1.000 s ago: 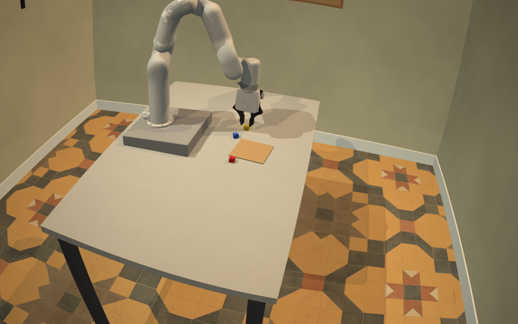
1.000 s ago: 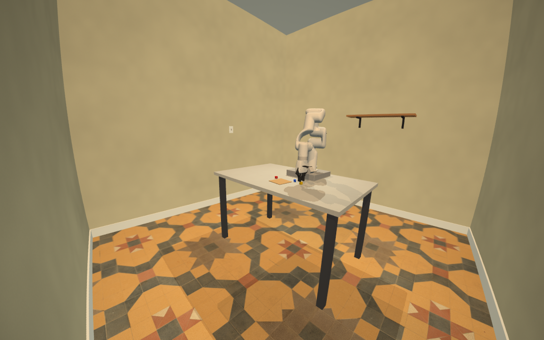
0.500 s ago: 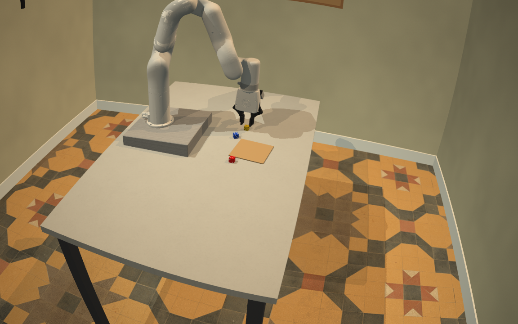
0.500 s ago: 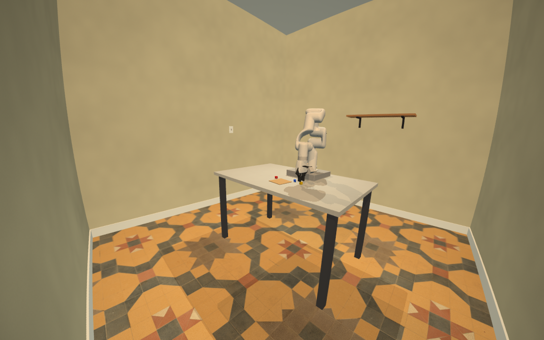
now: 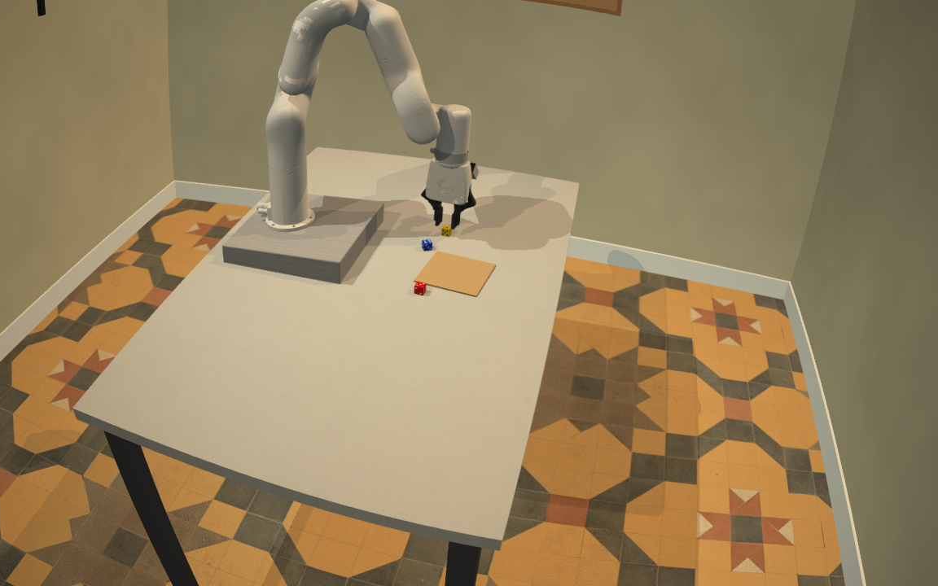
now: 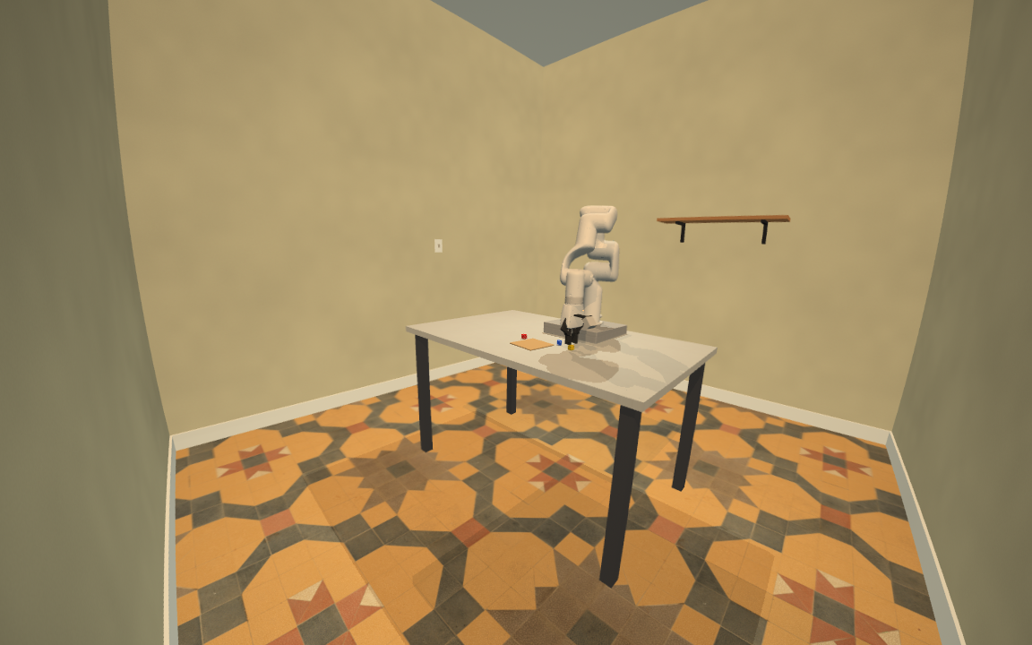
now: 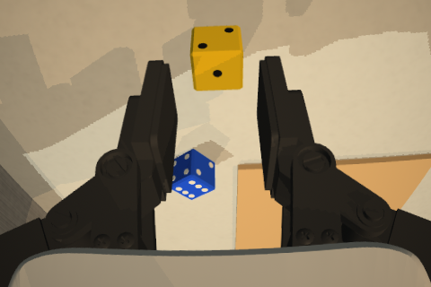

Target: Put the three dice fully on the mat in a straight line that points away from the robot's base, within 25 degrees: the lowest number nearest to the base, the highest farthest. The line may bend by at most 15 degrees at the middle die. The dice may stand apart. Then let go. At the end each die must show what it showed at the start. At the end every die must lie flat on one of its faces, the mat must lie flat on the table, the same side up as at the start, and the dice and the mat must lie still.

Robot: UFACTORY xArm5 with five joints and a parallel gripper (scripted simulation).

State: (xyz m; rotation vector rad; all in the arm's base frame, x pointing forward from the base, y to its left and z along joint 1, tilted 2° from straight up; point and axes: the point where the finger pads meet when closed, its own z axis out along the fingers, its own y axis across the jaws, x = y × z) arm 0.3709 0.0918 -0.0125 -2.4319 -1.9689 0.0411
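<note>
Right now the yellow die is 40 mm below my hand. Also, from my hand: red die 260 mm to the right, 40 mm below, 20 mm behind; then blue die 80 mm to the right, 40 mm below, 30 mm behind; then mat 170 mm to the right, 40 mm below, 40 mm ahead.
</note>
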